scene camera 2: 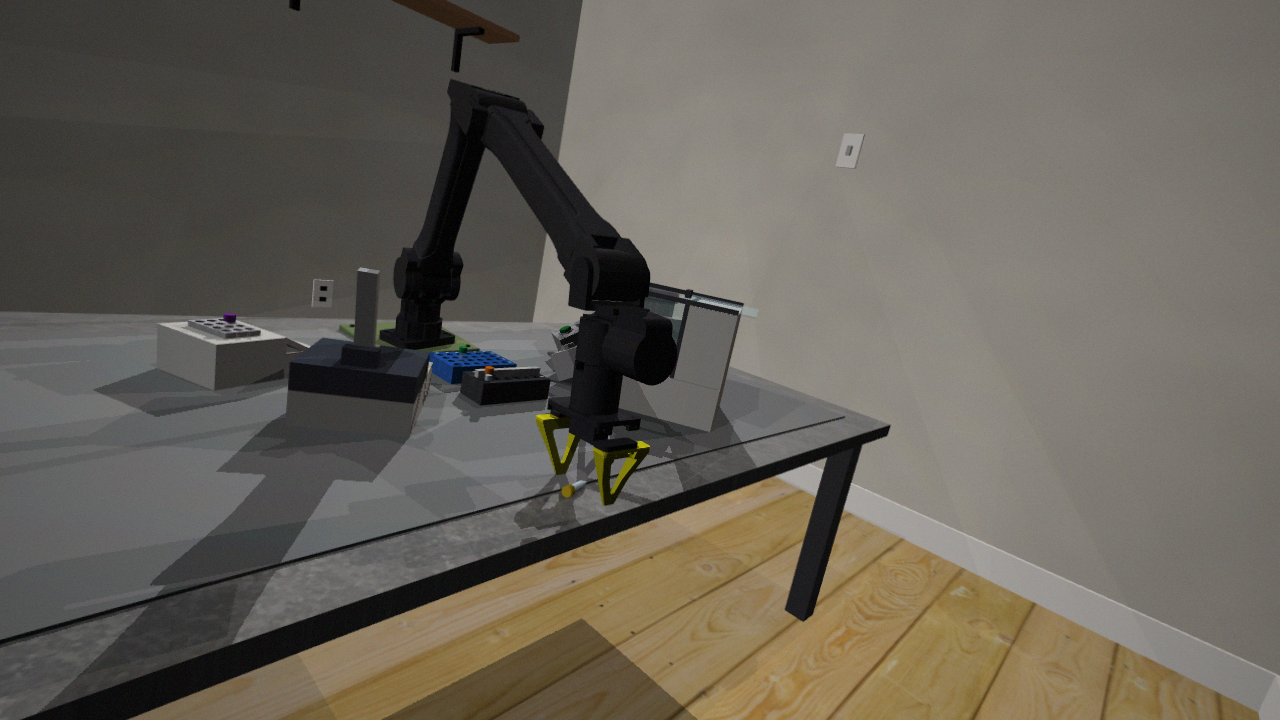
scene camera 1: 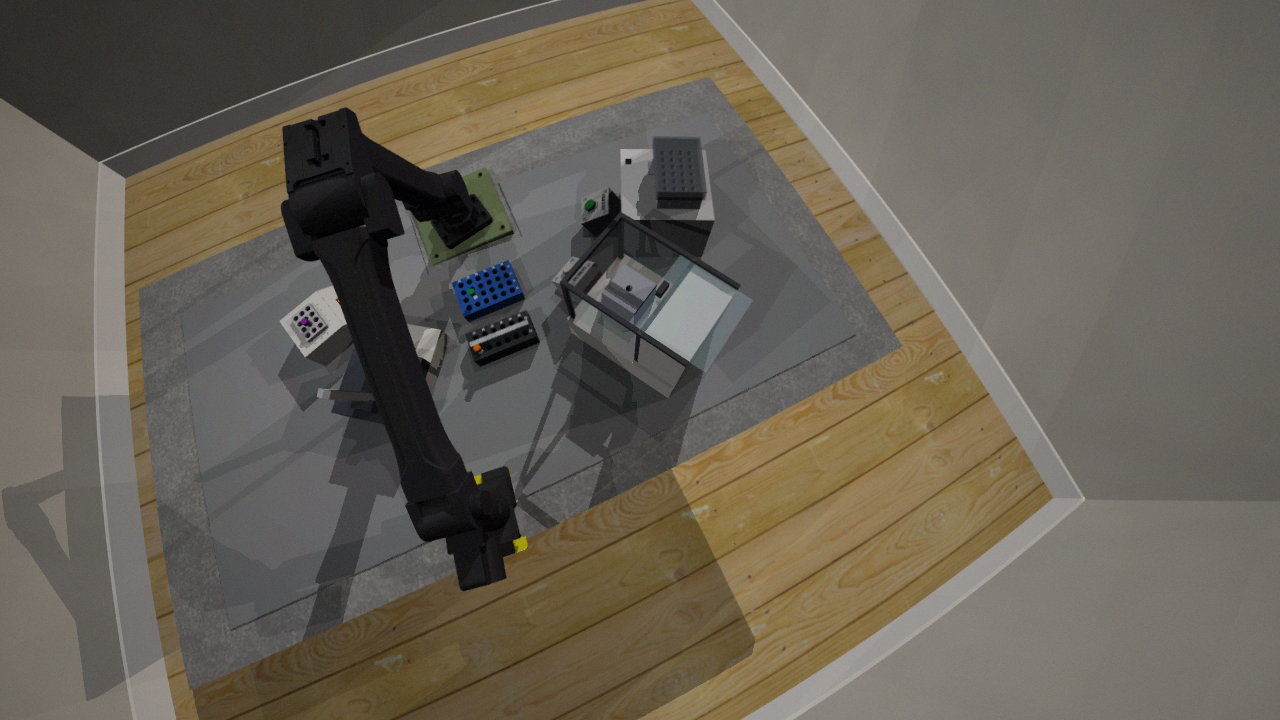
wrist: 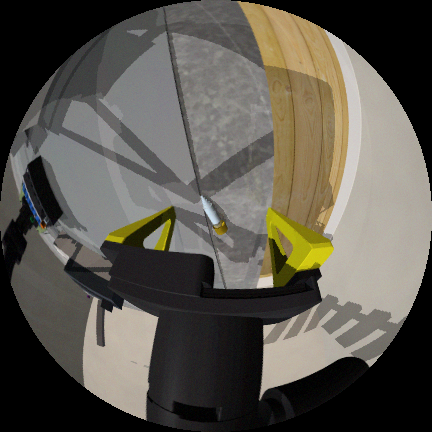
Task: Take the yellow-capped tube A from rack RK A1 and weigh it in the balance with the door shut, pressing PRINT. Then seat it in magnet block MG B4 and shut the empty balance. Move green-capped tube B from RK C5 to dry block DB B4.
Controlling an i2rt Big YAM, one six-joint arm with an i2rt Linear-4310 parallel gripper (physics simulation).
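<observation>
The yellow-capped tube A [scene camera 2: 569,489] [wrist: 213,216] lies on its side on the table near the front edge. My gripper [scene camera 1: 500,512] [scene camera 2: 584,486] [wrist: 219,211] is open and empty above the tube, with a yellow finger on either side of it. The green-capped tube B [scene camera 1: 471,291] [scene camera 2: 463,349] stands in the blue rack [scene camera 1: 512,298] [scene camera 2: 443,368]. The black block with a silver bar [scene camera 1: 508,327] [scene camera 2: 519,390] holds an orange-capped tube. The balance [scene camera 1: 687,364] [scene camera 2: 711,358] stands to its right, with its clear top panel [scene camera 1: 689,308] shifted to the right side. The tube is hidden by the arm in scene camera 1.
A white box [scene camera 1: 331,335] [scene camera 2: 187,355] with a purple-capped tube stands at the left. A dark-topped box [scene camera 2: 358,380] with an upright post stands beside it. A green-button box [scene camera 1: 597,214] and a grey many-holed block [scene camera 1: 678,168] stand behind the balance. The table edge is close to the gripper.
</observation>
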